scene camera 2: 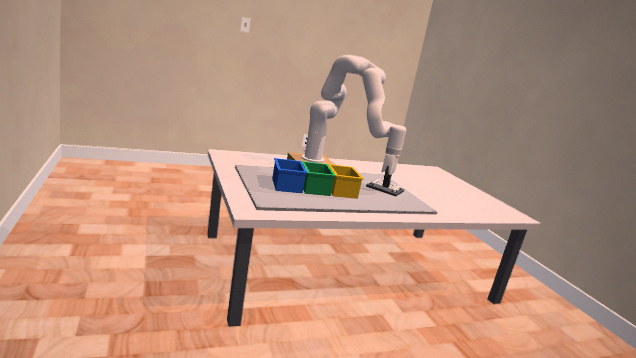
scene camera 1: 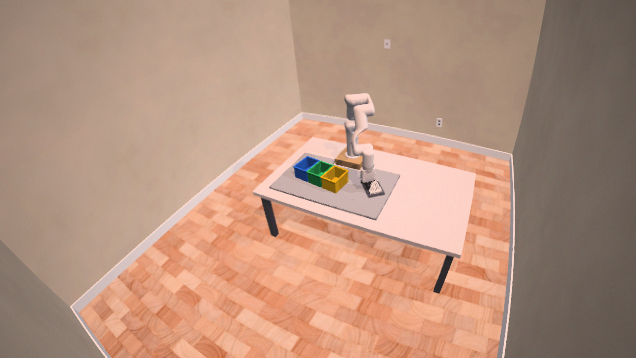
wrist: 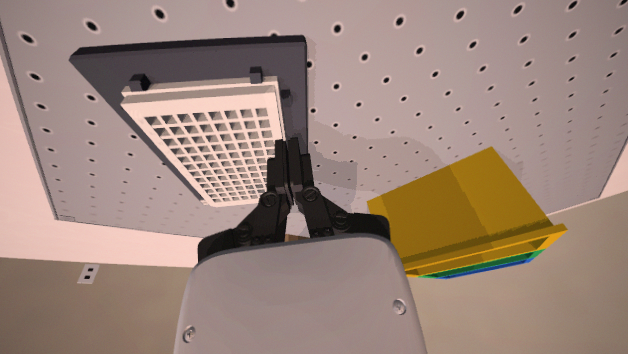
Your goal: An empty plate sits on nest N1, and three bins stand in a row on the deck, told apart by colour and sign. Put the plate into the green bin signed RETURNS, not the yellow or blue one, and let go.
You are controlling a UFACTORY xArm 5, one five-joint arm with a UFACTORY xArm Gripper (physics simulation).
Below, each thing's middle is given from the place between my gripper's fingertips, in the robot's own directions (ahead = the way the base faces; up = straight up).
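Scene:
The dark nest (wrist: 108, 69) is 2 cm below my hand, 3 cm behind it and 3 cm to the left of it. As for the white plate (wrist: 219, 133), my gripper is now 1 cm higher than it, 3 cm beyond it and 3 cm to the right of it.

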